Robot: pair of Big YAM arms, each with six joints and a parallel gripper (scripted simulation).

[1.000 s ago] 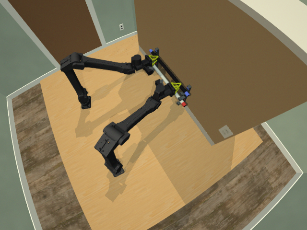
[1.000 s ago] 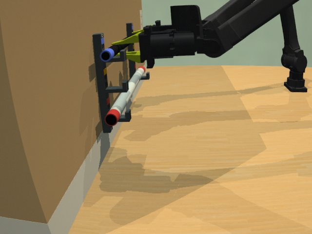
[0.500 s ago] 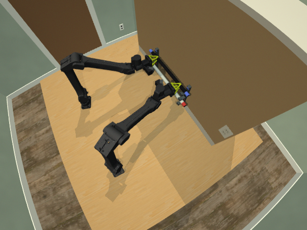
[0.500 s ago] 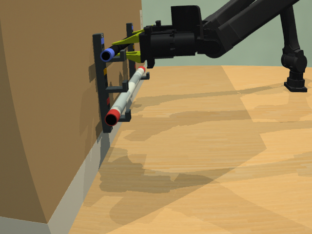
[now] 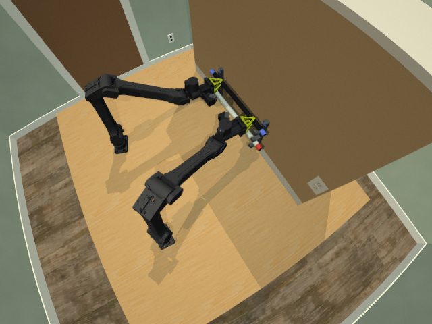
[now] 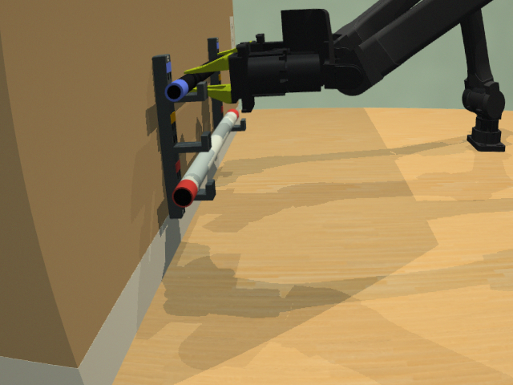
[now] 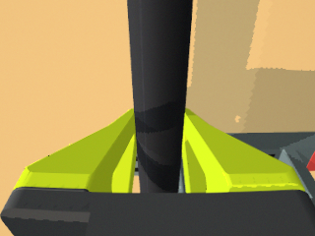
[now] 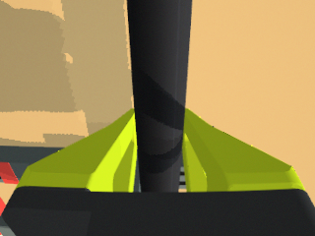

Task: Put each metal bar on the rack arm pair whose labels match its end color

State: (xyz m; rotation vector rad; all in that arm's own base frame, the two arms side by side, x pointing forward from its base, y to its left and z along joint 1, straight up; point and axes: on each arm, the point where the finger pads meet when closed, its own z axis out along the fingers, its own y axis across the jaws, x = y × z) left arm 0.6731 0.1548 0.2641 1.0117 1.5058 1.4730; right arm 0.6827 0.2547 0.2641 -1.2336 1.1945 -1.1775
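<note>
The black bar is 150 mm to the right of my left hand. Also, from my left hand: grey baseboard (40 mm ahead, 180 mm to the right, 230 mm below); brown wall (190 mm ahead, 180 mm to the right, 190 mm above).
</note>
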